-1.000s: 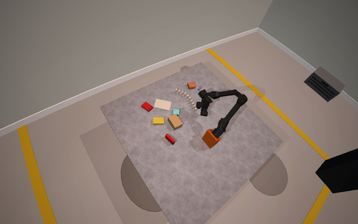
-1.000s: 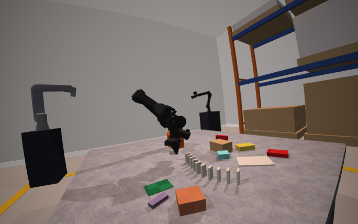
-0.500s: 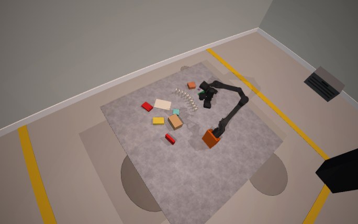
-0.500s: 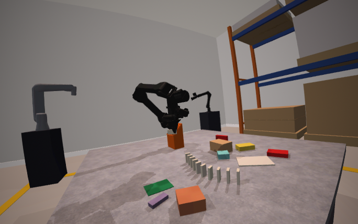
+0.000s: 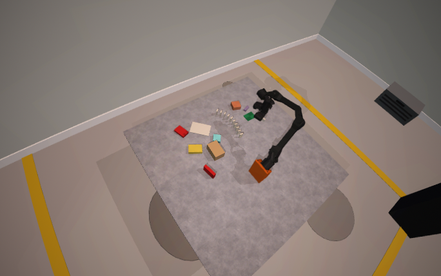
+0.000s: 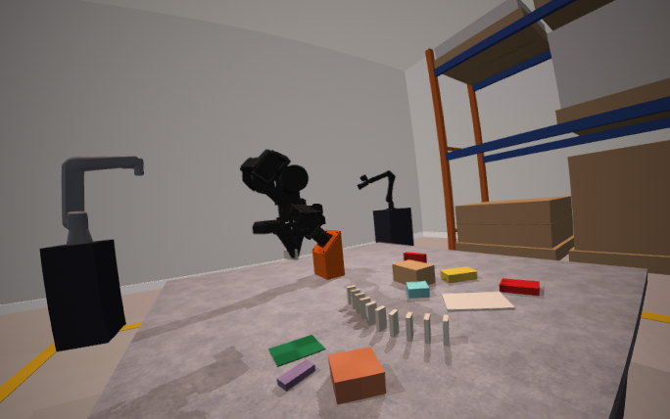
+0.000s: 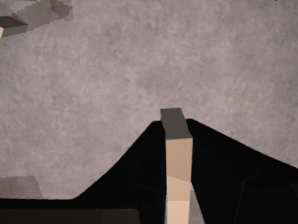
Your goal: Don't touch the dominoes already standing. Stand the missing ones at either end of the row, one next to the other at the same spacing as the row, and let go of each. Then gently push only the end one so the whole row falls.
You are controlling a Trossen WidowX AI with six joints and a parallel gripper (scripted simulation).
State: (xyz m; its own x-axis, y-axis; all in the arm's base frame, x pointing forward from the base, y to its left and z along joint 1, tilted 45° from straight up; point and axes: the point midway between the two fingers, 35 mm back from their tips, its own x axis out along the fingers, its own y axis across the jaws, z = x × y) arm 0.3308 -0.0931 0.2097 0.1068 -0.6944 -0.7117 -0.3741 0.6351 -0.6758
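The green tile lies 130 mm ahead of my gripper tip, 50 mm to the right of it and 160 mm below it. Also, from my gripper tip: purple block (220 mm ahead, 70 mm to the right, 150 mm below); orange block (280 mm ahead, 10 mm to the left, 140 mm below); teal block (60 mm ahead, 330 mm to the left, 150 mm below).
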